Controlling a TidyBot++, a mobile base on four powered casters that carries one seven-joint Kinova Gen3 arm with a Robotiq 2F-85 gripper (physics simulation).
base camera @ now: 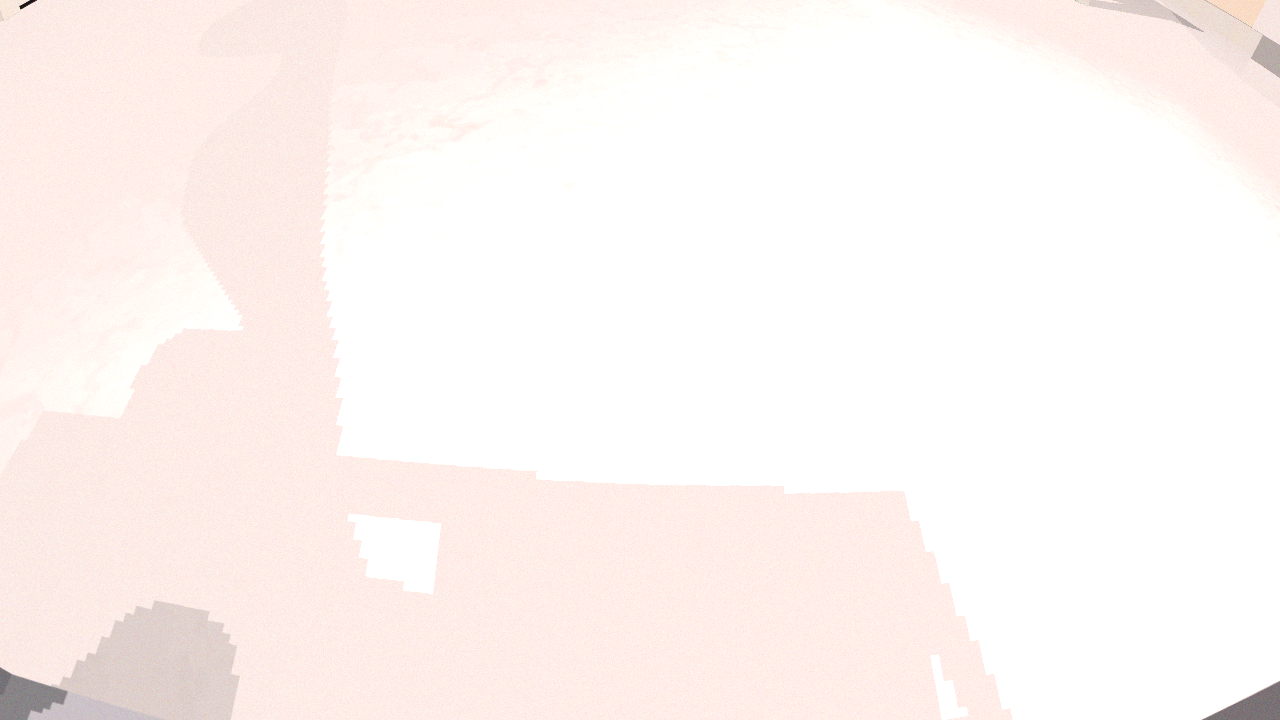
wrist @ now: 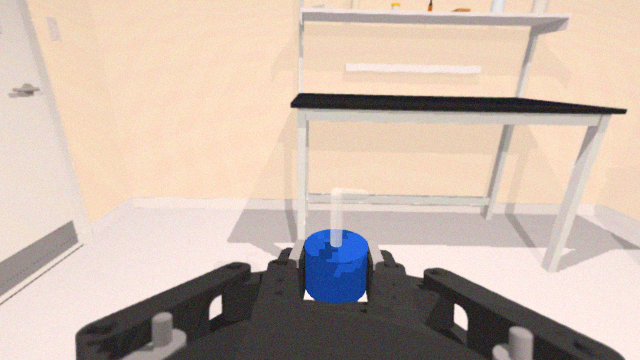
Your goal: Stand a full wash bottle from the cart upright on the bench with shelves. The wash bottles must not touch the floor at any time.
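Frame: origin at the arm's base, x ahead, y left, z up, level; millimetres.
Seen in the pictures: gripper, between the fingertips: [wrist: 335, 256].
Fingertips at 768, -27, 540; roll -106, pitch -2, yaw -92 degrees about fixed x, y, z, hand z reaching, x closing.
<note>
A point is followed by its place in that frame, as x, y, z.
My gripper [wrist: 335, 256] @(768, -27, 540) is shut on the blue cap of a wash bottle [wrist: 336, 275] @(735, -26, 552), low in the middle of the wrist view. The cap's pale bent spout points up and to the right, and the bottle looks upright. The bottle's body below the cap is hidden by the gripper, so its fill does not show. The bench with shelves [wrist: 450, 103] stands ahead, apart from the gripper, against the far wall, with a black top and pale legs. The cart does not show in either view.
A shelf [wrist: 425, 18] above the bench top carries several small items. A white bar [wrist: 413, 68] @(2733, -587, 690) is on the wall below the shelf. A door [wrist: 30, 150] @(2035, 1446, 239) with a handle is at the left. The base camera shows bright floor [base camera: 626, 591] @(287, -19, -397) with shadows.
</note>
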